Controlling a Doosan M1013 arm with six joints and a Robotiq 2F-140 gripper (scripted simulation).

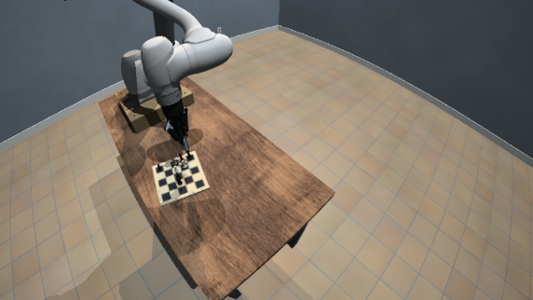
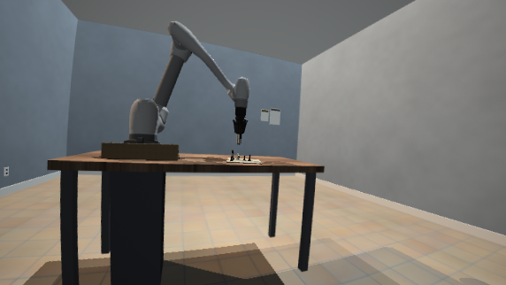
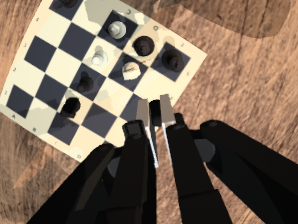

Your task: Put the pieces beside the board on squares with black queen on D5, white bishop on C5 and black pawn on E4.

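My hand is 10 mm past the white chess piece, 30 mm to the left of it and 120 mm above it. Also, from my hand: white piece (20 mm behind, 70 mm to the right, 130 mm below); chessboard (20 mm ahead, 80 mm to the right, 140 mm below).
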